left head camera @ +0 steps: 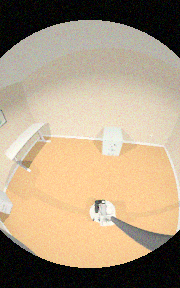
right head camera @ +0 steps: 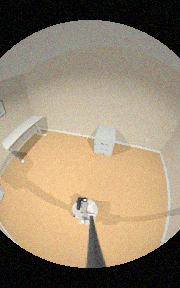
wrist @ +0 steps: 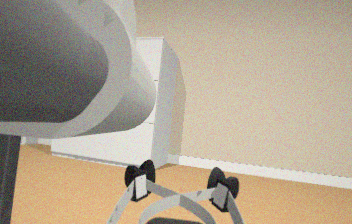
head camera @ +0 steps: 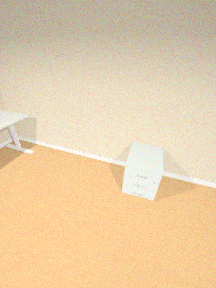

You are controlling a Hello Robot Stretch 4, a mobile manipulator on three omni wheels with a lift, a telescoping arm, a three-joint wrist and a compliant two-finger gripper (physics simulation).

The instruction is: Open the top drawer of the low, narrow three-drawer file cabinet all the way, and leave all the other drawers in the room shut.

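Places are measured from the robot's base along level axes (x back, y up, z left), in metres.
Where they show: gripper, fingertip midpoint: (left head camera: pixel 96 220) (right head camera: pixel 76 217) (wrist: pixel 181 176).
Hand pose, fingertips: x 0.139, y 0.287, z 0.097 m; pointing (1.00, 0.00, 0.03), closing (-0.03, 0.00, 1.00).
After its pixels a point has its place.
A low, narrow white cabinet (head camera: pixel 142 172) {x -1.245, y 0.437, z -0.295 m} (left head camera: pixel 112 141) {x -1.243, y 0.451, z -0.305 m} (right head camera: pixel 105 141) {x -1.239, y 0.447, z -0.328 m} with three drawer fronts and small dark handles stands against the wall, right of centre in the head view. All its drawers look shut, though the picture is grainy. It stands across the floor from the robot's base (left head camera: pixel 102 219) (right head camera: pixel 85 209), well apart from it. My gripper (wrist: pixel 181 176) {x 0.139, y 0.287, z 0.097 m} is open in the wrist view, its two dark fingertips wide apart with nothing between them.
A white desk (head camera: pixel 12 119) {x -1.883, y 0.692, z 1.706 m} (left head camera: pixel 26 140) {x -1.256, y 0.677, z 1.763 m} (right head camera: pixel 23 132) {x -1.724, y 0.324, z 2.467 m} stands left of the cabinet. Another white cabinet (wrist: pixel 135 142) {x 1.543, y 0.177, z -0.226 m} with stacked drawer fronts shows in the wrist view, partly hidden by the arm. Part of a white unit (left head camera: pixel 5 204) {x 0.495, y 0.214, z 2.264 m} shows at the left edge. White baseboards edge the walls.
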